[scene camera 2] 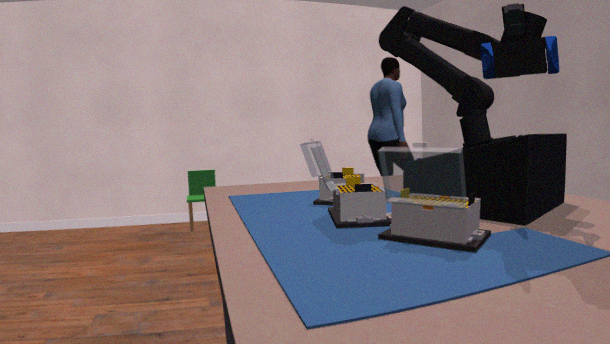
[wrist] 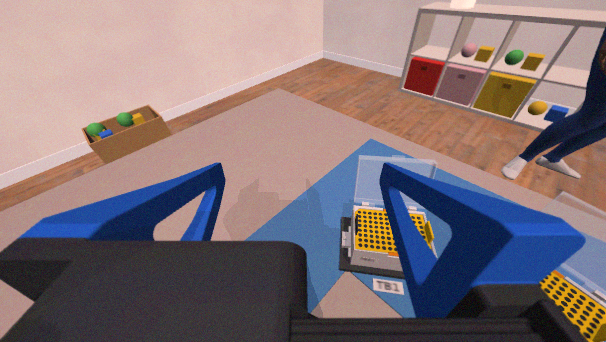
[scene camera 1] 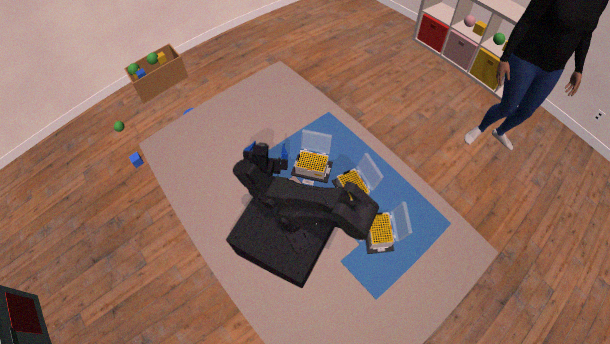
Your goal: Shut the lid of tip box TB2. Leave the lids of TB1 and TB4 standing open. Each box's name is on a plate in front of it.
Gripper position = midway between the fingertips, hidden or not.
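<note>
The gripper (scene camera 2: 521, 56) is visible in the scene, and the wrist view shows the gripper too (wrist: 302, 171).
</note>
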